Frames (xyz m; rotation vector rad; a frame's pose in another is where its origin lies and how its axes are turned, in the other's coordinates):
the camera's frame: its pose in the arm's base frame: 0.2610 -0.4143 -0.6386 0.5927 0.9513 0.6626
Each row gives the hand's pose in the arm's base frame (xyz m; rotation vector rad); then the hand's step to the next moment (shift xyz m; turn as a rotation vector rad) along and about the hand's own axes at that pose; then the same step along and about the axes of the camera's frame.
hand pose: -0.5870 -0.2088 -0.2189 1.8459 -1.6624 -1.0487
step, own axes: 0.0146 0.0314 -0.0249 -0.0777 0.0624 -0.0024
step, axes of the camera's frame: -0.0368 0.0097 0.0193 -0.0044 0.0988 -0.0123
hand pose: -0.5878 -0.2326 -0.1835 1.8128 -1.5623 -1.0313
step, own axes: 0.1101 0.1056 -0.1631 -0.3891 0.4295 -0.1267
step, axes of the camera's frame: -0.1544 -0.0026 0.1614 -0.1191 0.5798 0.0391
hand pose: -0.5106 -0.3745 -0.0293 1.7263 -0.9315 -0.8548
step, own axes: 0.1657 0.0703 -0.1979 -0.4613 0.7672 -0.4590
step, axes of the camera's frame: -0.0174 -0.0373 0.2643 -0.1841 0.9150 0.3755
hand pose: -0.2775 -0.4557 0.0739 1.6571 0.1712 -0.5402
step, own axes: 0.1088 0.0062 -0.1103 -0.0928 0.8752 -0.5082
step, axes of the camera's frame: 0.1330 -0.0002 0.0796 -0.0233 0.7493 0.6862
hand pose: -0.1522 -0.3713 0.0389 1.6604 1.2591 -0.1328
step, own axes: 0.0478 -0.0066 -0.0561 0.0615 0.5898 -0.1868
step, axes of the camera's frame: 0.0531 0.0465 -0.0223 0.0918 0.3442 0.5095
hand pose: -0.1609 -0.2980 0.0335 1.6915 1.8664 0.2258
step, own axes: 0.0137 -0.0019 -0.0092 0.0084 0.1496 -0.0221
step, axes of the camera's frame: 0.0072 0.0131 -0.0073 0.0286 0.0622 0.1351
